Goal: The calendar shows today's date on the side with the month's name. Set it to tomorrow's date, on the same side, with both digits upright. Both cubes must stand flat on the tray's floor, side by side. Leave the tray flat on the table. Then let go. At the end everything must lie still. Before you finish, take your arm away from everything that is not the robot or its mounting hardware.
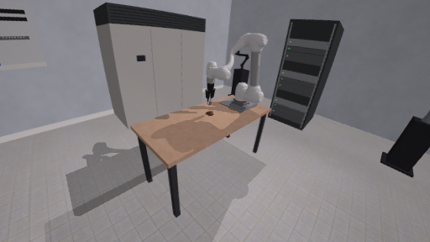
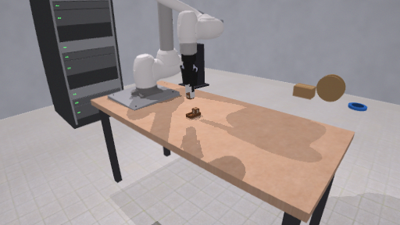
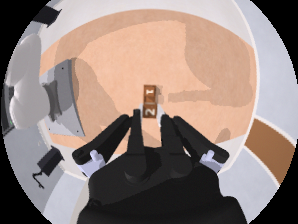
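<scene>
My gripper is now 2 cm to the right of the small brown wooden tray and 14 cm above it.
</scene>
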